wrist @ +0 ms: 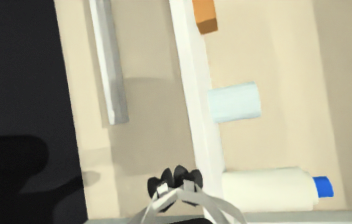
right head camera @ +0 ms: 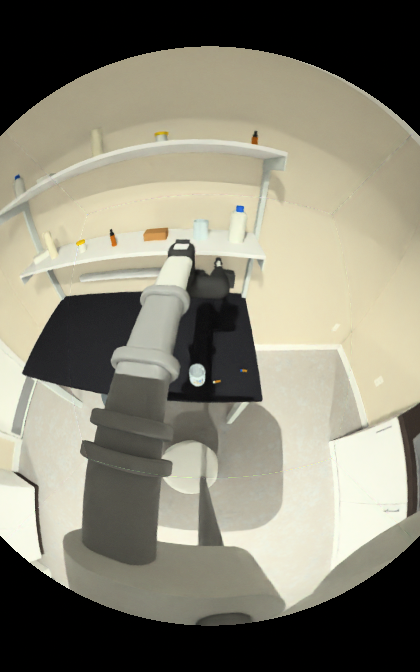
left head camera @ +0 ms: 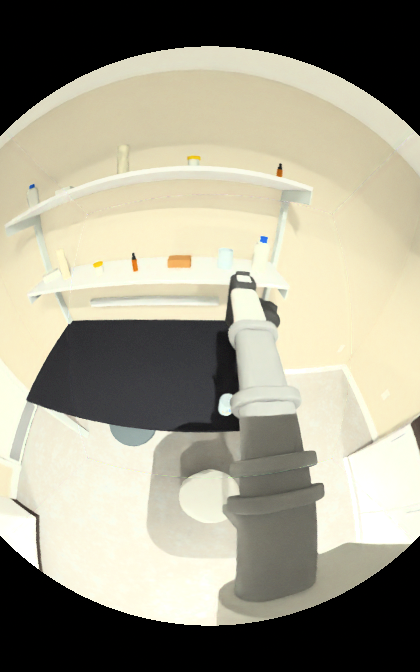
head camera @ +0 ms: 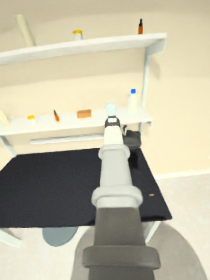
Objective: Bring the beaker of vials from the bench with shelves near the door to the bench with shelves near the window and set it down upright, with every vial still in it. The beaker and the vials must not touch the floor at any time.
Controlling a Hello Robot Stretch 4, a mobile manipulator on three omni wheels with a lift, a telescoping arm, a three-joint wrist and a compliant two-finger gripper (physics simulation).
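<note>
A clear beaker (left head camera: 226, 404) (right head camera: 197, 375) stands upright on the black bench top (head camera: 50, 190) (left head camera: 140, 370) (right head camera: 90, 330) near its front edge. Small orange specks show inside it; the vials cannot be counted. The arm hides it in the head view. Two loose orange vials lie on the bench to its right, a white-capped vial (right head camera: 216, 381) and a blue-capped vial (right head camera: 243, 370) (head camera: 151, 195). My gripper (wrist: 176, 179) (right head camera: 218, 261) is shut and empty, well away from the beaker, above the back of the bench, pointing at the wall and the lower shelf's edge.
The lower shelf (head camera: 45, 124) (right head camera: 130, 248) holds a pale blue container (wrist: 235, 102) (right head camera: 201, 230), a white bottle with a blue cap (wrist: 267, 190) (right head camera: 238, 227) and an orange-brown block (wrist: 205, 17) (right head camera: 156, 234). A round stool (left head camera: 209, 495) (right head camera: 191, 466) stands before the bench. White cabinets (right head camera: 370, 470) stand at right.
</note>
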